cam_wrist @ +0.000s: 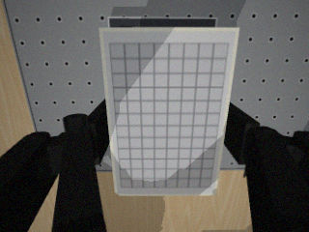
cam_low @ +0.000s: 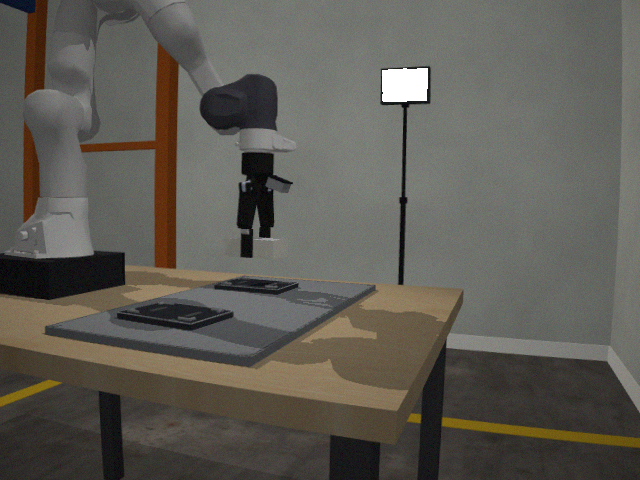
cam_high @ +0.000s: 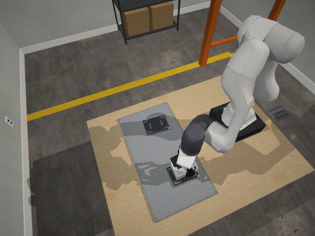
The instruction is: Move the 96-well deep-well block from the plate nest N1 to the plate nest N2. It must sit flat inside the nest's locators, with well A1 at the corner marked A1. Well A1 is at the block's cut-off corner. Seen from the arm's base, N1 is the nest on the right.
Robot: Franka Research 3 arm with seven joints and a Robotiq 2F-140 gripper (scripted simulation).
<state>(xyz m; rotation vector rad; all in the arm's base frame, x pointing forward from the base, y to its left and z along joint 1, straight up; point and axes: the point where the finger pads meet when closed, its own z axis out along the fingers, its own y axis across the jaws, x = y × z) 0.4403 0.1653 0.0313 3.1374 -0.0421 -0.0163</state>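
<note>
The plate nest N2 lies 10 cm below my hand. From my hand the other things lie so: A1 mark (9 cm below, 7 cm behind, 6 cm to the left); plate nest N1 (36 cm to the right, 10 cm below, 2 cm ahead); white 96-well deep-well block (1 cm below).
</note>
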